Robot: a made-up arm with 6 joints.
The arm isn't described. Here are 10 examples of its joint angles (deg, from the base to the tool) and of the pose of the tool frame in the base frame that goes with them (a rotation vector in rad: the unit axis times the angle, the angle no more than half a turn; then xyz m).
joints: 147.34 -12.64 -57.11 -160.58 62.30 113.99
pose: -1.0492 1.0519 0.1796 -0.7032 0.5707 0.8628
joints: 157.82 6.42 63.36 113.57 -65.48 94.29
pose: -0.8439 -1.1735 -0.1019 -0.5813 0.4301 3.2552
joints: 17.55 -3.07 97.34 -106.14 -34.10 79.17
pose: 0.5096 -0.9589 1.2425 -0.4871 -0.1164 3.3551
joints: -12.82 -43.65 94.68 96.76 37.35 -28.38
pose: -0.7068 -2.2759 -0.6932 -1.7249 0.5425 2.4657
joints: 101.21 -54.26 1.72 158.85 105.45 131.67
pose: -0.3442 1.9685 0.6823 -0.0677 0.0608 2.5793
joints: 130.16 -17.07 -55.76 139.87 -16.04 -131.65
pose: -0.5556 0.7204 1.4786 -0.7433 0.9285 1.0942
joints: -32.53 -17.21 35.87 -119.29 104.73 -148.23
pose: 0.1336 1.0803 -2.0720 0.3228 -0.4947 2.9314
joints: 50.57 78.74 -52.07 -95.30 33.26 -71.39
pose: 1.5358 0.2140 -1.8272 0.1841 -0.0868 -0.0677
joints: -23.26 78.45 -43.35 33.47 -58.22 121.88
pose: -0.8497 1.7924 2.2247 0.1690 -0.2112 -0.0876
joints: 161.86 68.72 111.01 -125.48 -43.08 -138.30
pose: 1.4429 -1.1205 1.6931 -1.7361 0.4526 2.5573
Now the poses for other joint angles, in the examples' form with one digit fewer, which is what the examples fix.
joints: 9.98 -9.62 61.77 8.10 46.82 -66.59
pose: 1.005 -0.874 1.581 0.005 -0.057 3.421
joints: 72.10 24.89 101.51 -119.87 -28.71 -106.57
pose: 0.146 -1.790 -0.567 0.118 0.541 3.360
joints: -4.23 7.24 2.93 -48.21 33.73 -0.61
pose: 1.545 -0.117 -0.327 1.698 -0.319 2.092
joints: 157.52 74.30 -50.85 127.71 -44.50 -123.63
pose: -1.669 -0.069 0.949 -0.248 0.219 -0.155
